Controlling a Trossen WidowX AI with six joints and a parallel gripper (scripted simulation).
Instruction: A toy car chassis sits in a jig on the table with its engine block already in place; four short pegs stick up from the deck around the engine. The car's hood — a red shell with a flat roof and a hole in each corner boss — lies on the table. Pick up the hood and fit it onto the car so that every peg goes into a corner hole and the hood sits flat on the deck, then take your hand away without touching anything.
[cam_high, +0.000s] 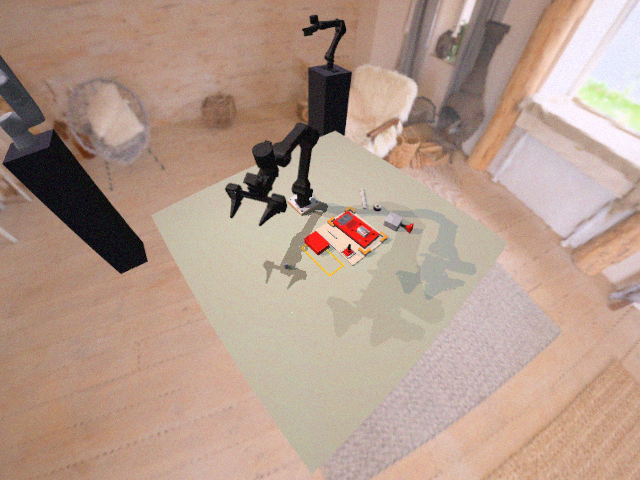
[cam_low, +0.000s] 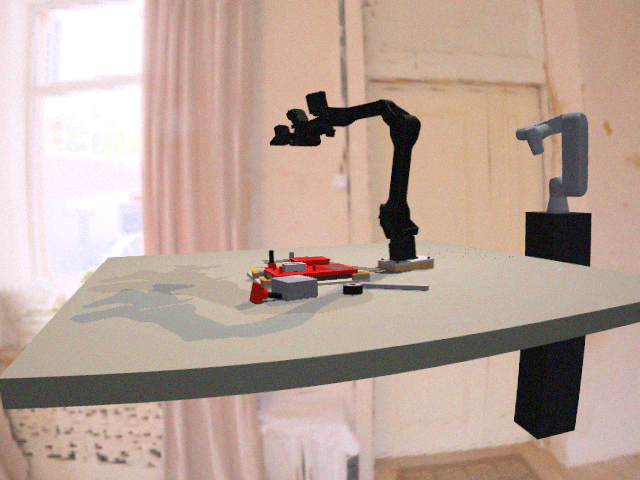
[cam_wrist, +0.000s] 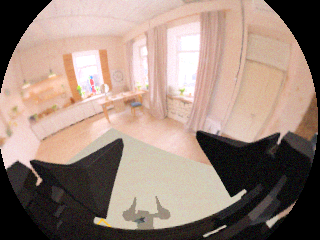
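My gripper tip is 35 cm above the red hood, 29 cm to the right of it and 4 cm past it. Also, from my gripper tip: grey box (67 cm to the left, 35 cm below, 5 cm ahead); grey engine block (50 cm to the left, 35 cm below, 3 cm ahead); grey bit (36 cm below, 11 cm to the left, 2 cm behind).
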